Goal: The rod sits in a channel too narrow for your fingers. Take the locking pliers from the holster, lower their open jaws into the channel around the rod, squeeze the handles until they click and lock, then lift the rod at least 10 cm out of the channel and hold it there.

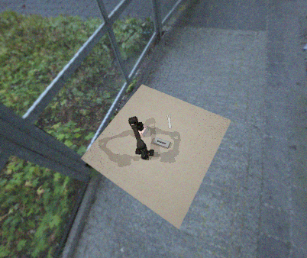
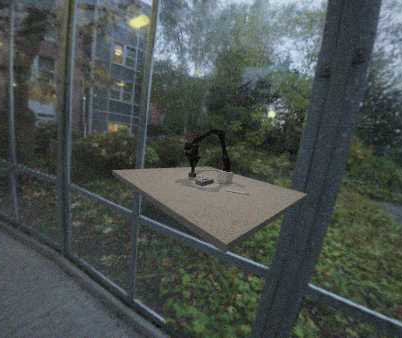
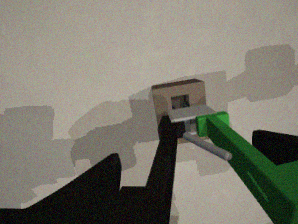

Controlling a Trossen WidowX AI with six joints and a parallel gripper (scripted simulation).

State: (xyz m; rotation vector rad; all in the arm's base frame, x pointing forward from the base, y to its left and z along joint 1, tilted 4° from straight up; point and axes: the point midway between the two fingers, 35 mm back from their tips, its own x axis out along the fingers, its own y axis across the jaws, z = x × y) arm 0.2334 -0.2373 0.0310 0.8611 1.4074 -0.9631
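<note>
The dark holster lies 10 mm behind my gripper tip and 90 mm below it. From my gripper tip the other things lie so: grey block (50 mm ahead, 220 mm to the left, 80 mm below); then white bar (20 mm behind, 540 mm to the left, 100 mm below); then dark rod (60 mm ahead, 230 mm to the left, 90 mm below).
</note>
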